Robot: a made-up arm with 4 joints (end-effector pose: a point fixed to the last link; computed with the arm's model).
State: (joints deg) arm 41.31 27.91 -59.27 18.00
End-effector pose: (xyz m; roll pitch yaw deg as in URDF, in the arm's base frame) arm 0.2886 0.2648 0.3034 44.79 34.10 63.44
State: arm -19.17 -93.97 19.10 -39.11
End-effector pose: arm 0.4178 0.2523 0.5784 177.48 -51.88 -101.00
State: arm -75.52 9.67 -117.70 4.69
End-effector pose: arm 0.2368 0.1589 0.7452 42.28 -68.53 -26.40
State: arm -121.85 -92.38 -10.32 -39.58
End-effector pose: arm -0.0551 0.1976 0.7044 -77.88 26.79 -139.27
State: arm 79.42 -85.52 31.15 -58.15
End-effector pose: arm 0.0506 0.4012 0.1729 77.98 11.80 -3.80
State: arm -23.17 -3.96 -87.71 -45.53
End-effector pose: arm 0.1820 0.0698 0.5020 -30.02 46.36 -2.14
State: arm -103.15 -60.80 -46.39 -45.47
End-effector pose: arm -0.0461 0.1289 0.6142 -49.00 7.33 -91.50
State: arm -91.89 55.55 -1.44 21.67
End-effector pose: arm 0.0942 0.1239 0.7477 -83.47 -25.55 63.65
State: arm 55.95 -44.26 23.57 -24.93
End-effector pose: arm 0.3508 0.2593 0.2955 105.31 16.01 -79.91
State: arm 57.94 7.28 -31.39 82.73
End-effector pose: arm 0.2612 0.4741 0.2326 49.14 10.80 61.74
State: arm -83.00 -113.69 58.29 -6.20
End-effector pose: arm 0.1966 0.0542 0.8020 -149.45 -7.07 -166.84
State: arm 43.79 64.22 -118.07 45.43
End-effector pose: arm 0.4810 0.1885 0.3185 68.74 34.28 -29.56
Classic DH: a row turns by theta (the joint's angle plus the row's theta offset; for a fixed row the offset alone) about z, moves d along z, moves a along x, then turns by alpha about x. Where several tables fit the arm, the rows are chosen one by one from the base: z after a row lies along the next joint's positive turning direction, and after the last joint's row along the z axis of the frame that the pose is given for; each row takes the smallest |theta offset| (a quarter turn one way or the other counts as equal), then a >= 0, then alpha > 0; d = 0 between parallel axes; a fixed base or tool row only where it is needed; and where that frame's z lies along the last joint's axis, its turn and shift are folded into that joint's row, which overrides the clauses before.
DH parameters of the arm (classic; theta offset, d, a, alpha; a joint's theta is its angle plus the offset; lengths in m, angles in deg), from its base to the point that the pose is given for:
base (fixed): 1.2 0.4512 0.1073 -76.05
joint 1: 89.71 0.1067 -0.0197 91.17
joint 2: 45.4 0.3122 0.0754 -132.9
joint 3: 0.01 0.305 0.0426 139.1
joint 4: -59.14 0.1638 0.1177 -94.13
tool (fixed): -13.98 -0.2141 0 0

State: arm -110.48 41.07 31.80 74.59
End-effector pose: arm 0.0716 0.2938 0.7197 -103.74 -11.46 78.75
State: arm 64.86 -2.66 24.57 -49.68
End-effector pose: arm 0.4393 0.2631 0.2975 92.34 31.84 -93.74
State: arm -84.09 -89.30 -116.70 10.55
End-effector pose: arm 0.2250 -0.0564 0.7240 -26.27 -72.08 -57.64
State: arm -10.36 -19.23 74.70 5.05
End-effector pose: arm 0.4230 0.1322 0.5763 138.01 25.36 -89.36
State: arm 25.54 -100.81 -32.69 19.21
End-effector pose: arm 0.3349 0.0354 0.3278 -176.81 35.02 -62.50
